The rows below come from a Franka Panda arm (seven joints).
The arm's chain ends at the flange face. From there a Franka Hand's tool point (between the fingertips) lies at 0.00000 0.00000 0.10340 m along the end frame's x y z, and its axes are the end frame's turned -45 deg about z.
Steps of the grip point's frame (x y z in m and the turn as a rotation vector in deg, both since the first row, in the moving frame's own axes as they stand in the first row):
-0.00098, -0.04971, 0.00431, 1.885, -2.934, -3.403
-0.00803, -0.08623, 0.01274, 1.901, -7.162, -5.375
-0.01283, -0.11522, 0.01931, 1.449, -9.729, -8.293
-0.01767, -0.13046, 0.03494, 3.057, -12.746, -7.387
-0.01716, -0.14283, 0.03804, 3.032, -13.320, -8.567
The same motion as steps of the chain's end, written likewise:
-0.02974, -0.03598, 0.00450, -0.742, -3.408, -3.403
-0.05545, -0.06252, 0.01360, -3.720, -6.409, -5.375
-0.07716, -0.08391, 0.02083, -5.855, -7.904, -8.293
-0.08560, -0.09327, 0.03763, -6.851, -11.174, -7.387
-0.09351, -0.10337, 0.04096, -7.275, -11.563, -8.567

